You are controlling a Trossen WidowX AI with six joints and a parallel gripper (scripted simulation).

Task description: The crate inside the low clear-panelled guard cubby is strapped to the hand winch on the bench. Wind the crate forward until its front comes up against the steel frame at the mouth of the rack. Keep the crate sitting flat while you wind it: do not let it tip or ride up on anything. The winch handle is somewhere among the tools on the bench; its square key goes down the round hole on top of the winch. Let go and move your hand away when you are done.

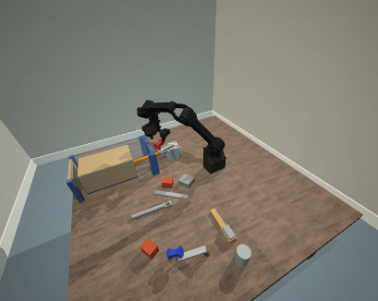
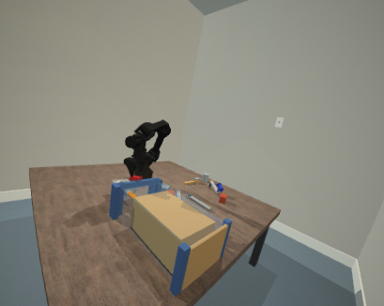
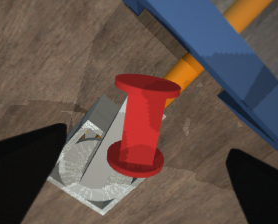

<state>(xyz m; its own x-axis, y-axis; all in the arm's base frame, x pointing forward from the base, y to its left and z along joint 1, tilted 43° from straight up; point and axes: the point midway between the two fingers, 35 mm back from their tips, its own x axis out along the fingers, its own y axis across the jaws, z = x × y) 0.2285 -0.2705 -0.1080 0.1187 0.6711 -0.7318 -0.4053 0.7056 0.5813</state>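
The red handle knob lies 4 cm below my gripper tip. Also, from my gripper tip: blue frame (6 cm ahead, 3 cm to the right, 7 cm below); then red-gripped winch handle (4 cm behind, 7 cm below); then grey winch (12 cm behind, 1 cm to the right, 14 cm below).
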